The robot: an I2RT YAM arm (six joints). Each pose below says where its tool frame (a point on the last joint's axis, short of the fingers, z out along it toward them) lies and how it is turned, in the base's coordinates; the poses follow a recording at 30 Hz.
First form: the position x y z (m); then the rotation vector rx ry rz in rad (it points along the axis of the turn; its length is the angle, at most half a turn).
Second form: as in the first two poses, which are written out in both.
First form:
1: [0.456 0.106 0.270 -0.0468 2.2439 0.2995]
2: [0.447 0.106 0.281 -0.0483 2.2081 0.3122]
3: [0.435 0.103 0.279 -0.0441 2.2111 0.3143]
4: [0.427 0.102 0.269 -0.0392 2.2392 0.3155]
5: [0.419 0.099 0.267 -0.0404 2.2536 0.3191]
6: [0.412 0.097 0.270 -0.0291 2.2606 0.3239]
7: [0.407 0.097 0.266 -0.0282 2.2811 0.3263]
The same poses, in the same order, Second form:
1: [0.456 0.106 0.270 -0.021 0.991 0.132 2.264]
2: [0.447 0.106 0.281 -0.022 0.990 0.140 2.231]
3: [0.435 0.103 0.279 -0.020 0.990 0.141 2.234]
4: [0.427 0.102 0.269 -0.017 0.990 0.139 2.262]
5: [0.419 0.099 0.267 -0.018 0.990 0.140 2.276]
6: [0.412 0.097 0.270 -0.013 0.990 0.142 2.284]
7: [0.407 0.097 0.266 -0.012 0.990 0.142 2.304]
